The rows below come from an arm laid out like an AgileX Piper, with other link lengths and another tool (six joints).
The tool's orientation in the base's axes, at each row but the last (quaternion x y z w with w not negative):
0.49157 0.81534 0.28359 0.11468
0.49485 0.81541 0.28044 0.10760
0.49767 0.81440 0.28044 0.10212
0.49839 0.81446 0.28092 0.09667
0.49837 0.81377 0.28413 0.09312
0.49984 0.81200 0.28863 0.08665
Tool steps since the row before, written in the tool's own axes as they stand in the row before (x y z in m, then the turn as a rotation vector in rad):
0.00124 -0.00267 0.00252 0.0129 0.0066 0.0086
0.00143 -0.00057 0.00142 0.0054 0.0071 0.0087
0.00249 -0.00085 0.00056 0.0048 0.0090 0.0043
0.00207 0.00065 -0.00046 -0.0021 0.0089 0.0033
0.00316 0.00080 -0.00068 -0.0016 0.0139 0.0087
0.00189 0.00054 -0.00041 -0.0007 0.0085 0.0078
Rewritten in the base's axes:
-0.00140 0.00101 -0.00347 0.0025 0.0165 -0.0020
-0.00048 0.00154 -0.00134 0.0066 0.0102 -0.0026
-0.00160 0.00206 -0.00065 0.0064 0.0088 0.0020
-0.00071 0.00185 0.00099 0.0092 0.0024 0.0020
-0.00122 0.00275 0.00142 0.0151 0.0066 0.0004
-0.00068 0.00165 0.00091 0.0102 0.0052 -0.0018

